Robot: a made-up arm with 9 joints.
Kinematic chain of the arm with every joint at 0, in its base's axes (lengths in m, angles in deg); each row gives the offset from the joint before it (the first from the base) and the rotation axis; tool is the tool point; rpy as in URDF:
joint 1: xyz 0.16 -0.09 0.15 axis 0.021 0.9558 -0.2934
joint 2: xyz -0.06 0 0.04 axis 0.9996 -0.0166 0.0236
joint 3: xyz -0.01 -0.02 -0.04 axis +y
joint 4: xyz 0.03 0.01 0 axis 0.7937 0.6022 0.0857
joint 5: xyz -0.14 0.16 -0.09 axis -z
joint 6: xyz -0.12 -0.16 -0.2 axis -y
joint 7: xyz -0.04 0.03 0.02 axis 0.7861 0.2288 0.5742
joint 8: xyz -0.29 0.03 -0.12 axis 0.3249 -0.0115 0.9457
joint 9: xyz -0.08 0.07 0 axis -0.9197 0.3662 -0.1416
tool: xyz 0 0.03 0.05 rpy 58.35 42.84 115.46
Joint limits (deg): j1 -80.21..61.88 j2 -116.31..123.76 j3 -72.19..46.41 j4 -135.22..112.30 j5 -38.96..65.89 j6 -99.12..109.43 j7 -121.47..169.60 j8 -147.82..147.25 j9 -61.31..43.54
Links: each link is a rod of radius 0.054 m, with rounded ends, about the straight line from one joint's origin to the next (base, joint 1, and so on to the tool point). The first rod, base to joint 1, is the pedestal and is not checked.
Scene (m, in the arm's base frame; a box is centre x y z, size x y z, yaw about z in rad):
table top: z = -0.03
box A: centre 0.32 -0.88 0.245 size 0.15 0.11 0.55 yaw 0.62
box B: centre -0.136 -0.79 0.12 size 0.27 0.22 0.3 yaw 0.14
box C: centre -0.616 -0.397 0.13 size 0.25 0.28 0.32 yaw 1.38
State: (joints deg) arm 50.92 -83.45 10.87 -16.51 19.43 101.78 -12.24 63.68 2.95
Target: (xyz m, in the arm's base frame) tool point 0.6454 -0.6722 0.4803
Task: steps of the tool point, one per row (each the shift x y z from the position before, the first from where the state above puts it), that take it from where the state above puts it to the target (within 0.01 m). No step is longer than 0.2 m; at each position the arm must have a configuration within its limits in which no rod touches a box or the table.
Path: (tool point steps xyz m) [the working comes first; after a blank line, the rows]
Joints at the target: 61.60 -112.02 -3.13 -46.44 18.08 95.02 -5.54 63.96 4.81
Straight joint move there: touches box A.

1: 0.0948 -0.0144 0.0715
2: 0.0772 0.0244 0.0888
3: 0.0487 0.0611 0.0953
4: 0.0132 0.0912 0.0883
5: 0.1574 -0.0197 -0.0157
6: 0.1448 -0.0172 -0.0581
7: 0.1230 -0.0131 -0.0943
8: 0.0940 -0.0075 -0.1227

